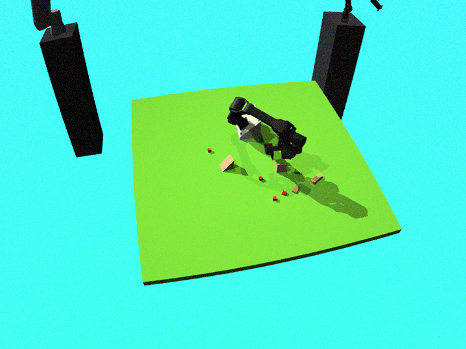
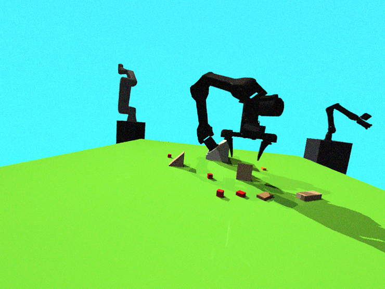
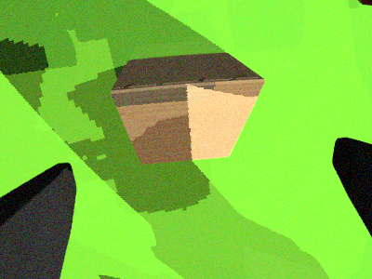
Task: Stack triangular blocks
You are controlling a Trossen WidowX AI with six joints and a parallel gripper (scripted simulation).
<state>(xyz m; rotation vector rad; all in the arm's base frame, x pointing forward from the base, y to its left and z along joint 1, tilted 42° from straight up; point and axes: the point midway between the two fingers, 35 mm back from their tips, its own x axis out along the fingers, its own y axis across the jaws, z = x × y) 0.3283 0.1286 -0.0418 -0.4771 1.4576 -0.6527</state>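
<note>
My gripper tip is now 6 cm above the triangular block and 1 cm short of it. Round my gripper tip: tiny orange block 18 cm behind, 12 cm to the left, 7 cm below.
</note>
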